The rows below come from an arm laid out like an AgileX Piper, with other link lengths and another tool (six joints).
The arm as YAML. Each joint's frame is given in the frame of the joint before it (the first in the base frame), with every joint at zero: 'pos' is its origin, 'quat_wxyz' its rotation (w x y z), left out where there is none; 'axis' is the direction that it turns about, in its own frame. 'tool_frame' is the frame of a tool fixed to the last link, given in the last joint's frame.
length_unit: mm
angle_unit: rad
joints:
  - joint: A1
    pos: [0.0, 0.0, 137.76]
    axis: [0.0, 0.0, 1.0]
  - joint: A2
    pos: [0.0, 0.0, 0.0]
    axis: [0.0, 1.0, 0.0]
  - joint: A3
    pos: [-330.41, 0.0, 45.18]
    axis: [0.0, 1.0, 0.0]
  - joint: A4
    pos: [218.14, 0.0, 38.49]
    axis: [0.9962, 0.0, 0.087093]
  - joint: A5
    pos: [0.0, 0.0, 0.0]
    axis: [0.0, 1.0, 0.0]
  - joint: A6
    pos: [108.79, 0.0, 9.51]
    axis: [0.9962, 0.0, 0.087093]
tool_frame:
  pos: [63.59, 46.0, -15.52]
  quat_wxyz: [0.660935, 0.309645, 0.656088, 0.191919]
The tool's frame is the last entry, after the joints.
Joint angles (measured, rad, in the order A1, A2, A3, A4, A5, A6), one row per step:
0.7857, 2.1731, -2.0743, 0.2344, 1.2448, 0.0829
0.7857, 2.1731, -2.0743, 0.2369, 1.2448, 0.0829
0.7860, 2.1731, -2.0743, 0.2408, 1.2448, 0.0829
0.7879, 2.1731, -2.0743, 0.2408, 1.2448, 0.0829
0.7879, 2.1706, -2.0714, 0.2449, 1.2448, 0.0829
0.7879, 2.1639, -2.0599, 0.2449, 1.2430, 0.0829
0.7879, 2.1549, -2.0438, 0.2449, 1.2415, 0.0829
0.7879, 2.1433, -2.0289, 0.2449, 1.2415, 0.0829
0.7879, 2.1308, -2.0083, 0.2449, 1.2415, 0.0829
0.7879, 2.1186, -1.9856, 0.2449, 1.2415, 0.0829
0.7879, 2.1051, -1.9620, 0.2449, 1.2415, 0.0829
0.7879, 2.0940, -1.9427, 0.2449, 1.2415, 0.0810
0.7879, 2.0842, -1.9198, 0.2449, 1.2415, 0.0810
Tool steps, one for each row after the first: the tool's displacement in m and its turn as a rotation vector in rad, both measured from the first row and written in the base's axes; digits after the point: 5 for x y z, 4 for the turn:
-0.00027, 0.00027, 0.00021, 0.0018, 0.0018, 0.0000
-0.00080, 0.00078, 0.00055, 0.0045, 0.0045, 0.0002
-0.00157, 0.00131, 0.00055, 0.0045, 0.0045, 0.0021
-0.00248, 0.00127, 0.00136, 0.0071, 0.0077, 0.0021
-0.00388, -0.00017, 0.00168, 0.0050, 0.0099, 0.0016
-0.00597, -0.00228, 0.00190, 0.0010, 0.0138, 0.0012
-0.00835, -0.00467, 0.00359, -0.0014, 0.0162, 0.0012
-0.01139, -0.00773, 0.00421, -0.0071, 0.0219, 0.0012
-0.01466, -0.01102, 0.00413, -0.0146, 0.0293, 0.0011
-0.01816, -0.01454, 0.00439, -0.0217, 0.0364, 0.0011
-0.02111, -0.01754, 0.00458, -0.0276, 0.0415, 0.0028
-0.02433, -0.02077, 0.00330, -0.0369, 0.0508, 0.0027

